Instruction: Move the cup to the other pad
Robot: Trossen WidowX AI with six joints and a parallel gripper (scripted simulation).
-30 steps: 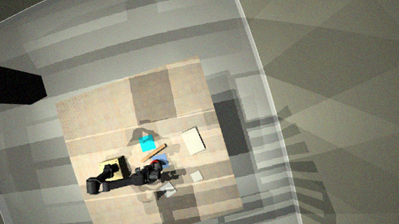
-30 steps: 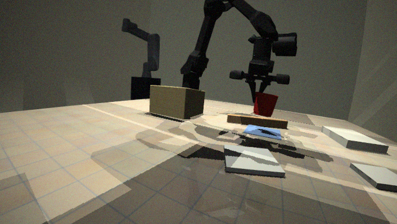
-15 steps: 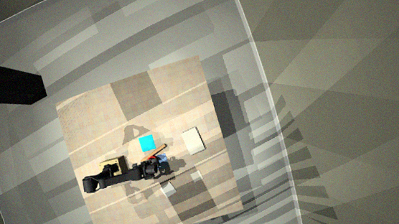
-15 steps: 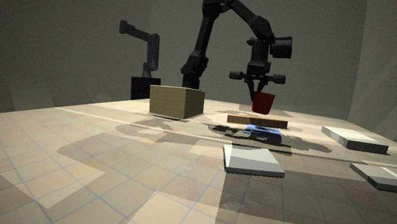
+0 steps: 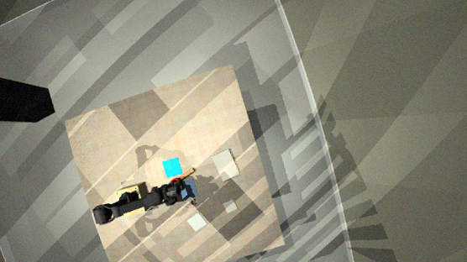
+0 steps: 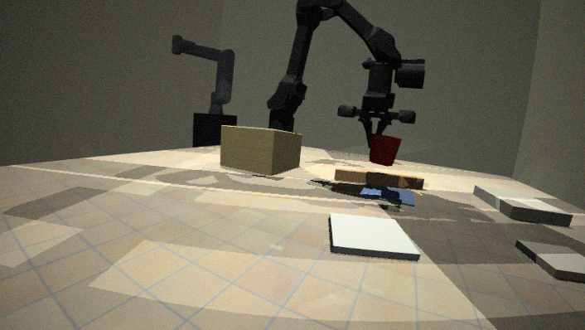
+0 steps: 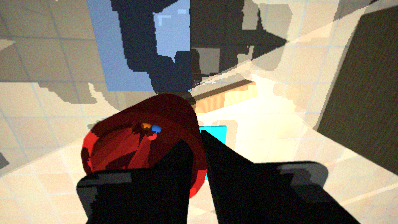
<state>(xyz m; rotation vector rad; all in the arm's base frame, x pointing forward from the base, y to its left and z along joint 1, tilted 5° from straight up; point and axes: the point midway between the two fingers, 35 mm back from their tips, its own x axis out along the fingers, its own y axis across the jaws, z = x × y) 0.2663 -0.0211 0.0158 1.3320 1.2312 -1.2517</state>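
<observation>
Right now my gripper tip is 1 cm short of the cyan pad, 9 cm to the right of it and 10 cm above it. The rest, counted from my gripper tip: red cup: 3 cm ahead; then wooden bar: 3 cm ahead, 1 cm to the left, 9 cm below.
</observation>
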